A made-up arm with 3 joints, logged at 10 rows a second.
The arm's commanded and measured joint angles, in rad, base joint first. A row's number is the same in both.
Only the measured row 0 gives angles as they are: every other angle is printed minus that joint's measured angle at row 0.
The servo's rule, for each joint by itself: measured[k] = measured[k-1] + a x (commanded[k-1-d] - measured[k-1]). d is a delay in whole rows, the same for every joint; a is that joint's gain. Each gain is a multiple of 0.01, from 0.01 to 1. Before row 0 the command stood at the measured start. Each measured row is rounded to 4 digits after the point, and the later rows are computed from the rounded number. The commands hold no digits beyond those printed.
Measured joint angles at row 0: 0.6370 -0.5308 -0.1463
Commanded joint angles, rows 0 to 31: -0.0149 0.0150 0.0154; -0.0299 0.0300 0.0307; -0.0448 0.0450 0.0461; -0.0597 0.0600 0.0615; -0.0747 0.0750 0.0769; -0.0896 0.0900 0.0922; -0.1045 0.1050 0.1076; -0.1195 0.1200 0.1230; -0.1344 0.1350 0.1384; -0.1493 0.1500 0.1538; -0.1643 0.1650 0.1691; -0.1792 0.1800 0.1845; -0.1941 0.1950 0.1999; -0.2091 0.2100 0.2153; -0.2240 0.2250 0.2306; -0.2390 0.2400 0.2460; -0.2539 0.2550 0.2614; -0.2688 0.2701 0.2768; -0.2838 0.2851 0.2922; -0.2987 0.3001 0.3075; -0.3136 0.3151 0.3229; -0.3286 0.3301 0.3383; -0.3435 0.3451 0.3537; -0.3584 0.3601 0.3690; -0.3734 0.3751 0.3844; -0.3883 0.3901 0.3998; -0.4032 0.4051 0.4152; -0.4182 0.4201 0.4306; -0.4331 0.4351 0.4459; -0.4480 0.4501 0.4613; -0.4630 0.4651 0.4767; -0.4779 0.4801 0.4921
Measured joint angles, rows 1 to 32: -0.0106 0.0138 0.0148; -0.0243 0.0287 0.0301; -0.0389 0.0437 0.0455; -0.0537 0.0587 0.0609; -0.0686 0.0737 0.0763; -0.0835 0.0887 0.0916; -0.0984 0.1037 0.1070; -0.1134 0.1187 0.1224; -0.1283 0.1337 0.1378; -0.1432 0.1487 0.1532; -0.1582 0.1637 0.1685; -0.1731 0.1787 0.1839; -0.1880 0.1937 0.1993; -0.2030 0.2087 0.2147; -0.2179 0.2237 0.2300; -0.2329 0.2387 0.2454; -0.2478 0.2537 0.2608; -0.2627 0.2688 0.2762; -0.2777 0.2838 0.2916; -0.2926 0.2988 0.3069; -0.3075 0.3138 0.3223; -0.3225 0.3288 0.3377; -0.3374 0.3438 0.3531; -0.3523 0.3588 0.3684; -0.3673 0.3738 0.3838; -0.3822 0.3888 0.3992; -0.3971 0.4038 0.4146; -0.4121 0.4188 0.4300; -0.4270 0.4338 0.4453; -0.4419 0.4488 0.4607; -0.4569 0.4638 0.4761; -0.4718 0.4788 0.4915
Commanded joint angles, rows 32 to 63: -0.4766 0.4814 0.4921; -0.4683 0.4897 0.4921; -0.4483 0.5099 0.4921; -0.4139 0.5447 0.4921; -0.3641 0.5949 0.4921; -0.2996 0.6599 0.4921; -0.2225 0.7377 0.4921; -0.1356 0.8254 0.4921; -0.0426 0.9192 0.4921; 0.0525 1.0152 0.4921; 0.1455 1.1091 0.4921; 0.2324 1.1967 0.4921; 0.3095 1.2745 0.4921; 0.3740 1.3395 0.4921; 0.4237 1.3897 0.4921; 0.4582 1.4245 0.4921; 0.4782 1.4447 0.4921; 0.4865 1.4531 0.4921; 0.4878 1.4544 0.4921; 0.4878 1.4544 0.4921; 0.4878 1.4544 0.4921; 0.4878 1.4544 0.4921; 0.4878 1.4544 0.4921; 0.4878 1.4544 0.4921; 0.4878 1.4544 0.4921; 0.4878 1.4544 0.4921; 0.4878 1.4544 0.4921; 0.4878 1.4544 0.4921; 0.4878 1.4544 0.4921; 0.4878 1.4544 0.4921; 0.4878 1.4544 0.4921; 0.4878 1.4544 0.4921
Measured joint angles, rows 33 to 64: -0.4752 0.4812 0.4921; -0.4703 0.4890 0.4921; -0.4547 0.5082 0.4921; -0.4257 0.5418 0.4921; -0.3820 0.5907 0.4921; -0.3235 0.6544 0.4921; -0.2518 0.7310 0.4921; -0.1693 0.8178 0.4921; -0.0793 0.9111 0.4921; 0.0143 1.0069 0.4921; 0.1075 1.1009 0.4921; 0.1962 1.1890 0.4921; 0.2766 1.2677 0.4921; 0.3458 1.3338 0.4921; 0.4011 1.3852 0.4921; 0.4416 1.4214 0.4921; 0.4676 1.4428 0.4921; 0.4810 1.4523 0.4921; 0.4858 1.4542 0.4921; 0.4872 1.4544 0.4921; 0.4876 1.4544 0.4921; 0.4877 1.4544 0.4921; 0.4878 1.4544 0.4921; 0.4878 1.4544 0.4921; 0.4878 1.4544 0.4921; 0.4878 1.4544 0.4921; 0.4878 1.4544 0.4921; 0.4878 1.4544 0.4921; 0.4878 1.4544 0.4921; 0.4878 1.4544 0.4921; 0.4878 1.4544 0.4921; 0.4878 1.4544 0.4921
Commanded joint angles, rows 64 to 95: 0.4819 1.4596 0.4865; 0.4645 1.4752 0.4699; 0.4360 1.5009 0.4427; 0.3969 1.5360 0.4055; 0.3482 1.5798 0.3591; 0.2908 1.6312 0.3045; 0.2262 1.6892 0.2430; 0.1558 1.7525 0.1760; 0.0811 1.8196 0.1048; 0.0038 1.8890 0.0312; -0.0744 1.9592 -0.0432; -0.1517 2.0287 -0.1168; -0.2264 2.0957 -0.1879; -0.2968 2.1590 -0.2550; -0.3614 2.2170 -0.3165; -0.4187 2.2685 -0.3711; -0.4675 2.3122 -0.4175; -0.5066 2.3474 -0.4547; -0.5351 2.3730 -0.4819; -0.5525 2.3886 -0.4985; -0.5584 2.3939 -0.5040; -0.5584 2.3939 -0.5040; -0.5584 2.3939 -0.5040; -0.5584 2.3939 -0.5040; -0.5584 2.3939 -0.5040; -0.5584 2.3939 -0.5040; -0.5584 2.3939 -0.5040; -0.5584 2.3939 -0.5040; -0.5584 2.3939 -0.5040; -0.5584 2.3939 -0.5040; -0.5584 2.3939 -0.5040; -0.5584 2.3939 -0.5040
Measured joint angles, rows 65 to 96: 0.4836 1.4592 0.4867; 0.4700 1.4739 0.4706; 0.4459 1.4987 0.4438; 0.4111 1.5330 0.4070; 0.3664 1.5761 0.3610; 0.3127 1.6268 0.3068; 0.2513 1.6842 0.2456; 0.1835 1.7470 0.1788; 0.1108 1.8138 0.1078; 0.0348 1.8830 0.0343; -0.0427 1.9531 -0.0401; -0.1201 2.0227 -0.1137; -0.1956 2.0899 -0.1849; -0.2675 2.1535 -0.2522; -0.3342 2.2119 -0.3139; -0.3942 2.2640 -0.3688; -0.4462 2.3083 -0.4156; -0.4891 2.3443 -0.4531; -0.5218 2.3707 -0.4807; -0.5436 2.3872 -0.4978; -0.5541 2.3934 -0.5038; -0.5572 2.3939 -0.5040; -0.5581 2.3939 -0.5040; -0.5583 2.3939 -0.5040; -0.5584 2.3939 -0.5040; -0.5584 2.3939 -0.5040; -0.5584 2.3939 -0.5040; -0.5584 2.3939 -0.5040; -0.5584 2.3939 -0.5040; -0.5584 2.3939 -0.5040; -0.5584 2.3939 -0.5040; -0.5584 2.3939 -0.5040
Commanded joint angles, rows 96 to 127: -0.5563 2.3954 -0.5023; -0.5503 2.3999 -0.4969; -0.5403 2.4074 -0.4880; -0.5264 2.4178 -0.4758; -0.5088 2.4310 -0.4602; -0.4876 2.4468 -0.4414; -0.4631 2.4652 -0.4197; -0.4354 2.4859 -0.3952; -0.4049 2.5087 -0.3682; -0.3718 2.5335 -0.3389; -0.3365 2.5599 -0.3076; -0.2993 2.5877 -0.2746; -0.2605 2.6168 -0.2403; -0.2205 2.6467 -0.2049; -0.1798 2.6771 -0.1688; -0.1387 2.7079 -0.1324; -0.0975 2.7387 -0.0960; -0.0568 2.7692 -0.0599; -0.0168 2.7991 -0.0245; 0.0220 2.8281 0.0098; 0.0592 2.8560 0.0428; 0.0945 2.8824 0.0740; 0.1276 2.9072 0.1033; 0.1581 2.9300 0.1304; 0.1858 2.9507 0.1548; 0.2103 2.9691 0.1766; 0.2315 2.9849 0.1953; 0.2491 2.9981 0.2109; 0.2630 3.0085 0.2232; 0.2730 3.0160 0.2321; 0.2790 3.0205 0.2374; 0.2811 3.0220 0.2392
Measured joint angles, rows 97 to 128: -0.5569 2.3953 -0.5024; -0.5522 2.3995 -0.4971; -0.5438 2.4068 -0.4884; -0.5314 2.4169 -0.4763; -0.5154 2.4299 -0.4608; -0.4957 2.4454 -0.4422; -0.4726 2.4636 -0.4206; -0.4462 2.4841 -0.3962; -0.4169 2.5067 -0.3693; -0.3849 2.5314 -0.3401; -0.3505 2.5576 -0.3089; -0.3141 2.5853 -0.2760; -0.2760 2.6143 -0.2417; -0.2366 2.6441 -0.2064; -0.1963 2.6745 -0.1703; -0.1554 2.7052 -0.1339; -0.1143 2.7360 -0.0975; -0.0735 2.7665 -0.0614; -0.0332 2.7965 -0.0260; 0.0060 2.8256 0.0084; 0.0438 2.8536 0.0414; 0.0798 2.8801 0.0727; 0.1137 2.9050 0.1021; 0.1452 2.9280 0.1293; 0.1740 2.9489 0.1538; 0.1998 2.9675 0.1757; 0.2223 2.9835 0.1945; 0.2413 2.9969 0.2102; 0.2567 3.0076 0.2227; 0.2683 3.0153 0.2317; 0.2759 3.0201 0.2372; 0.2796 3.0218 0.2391
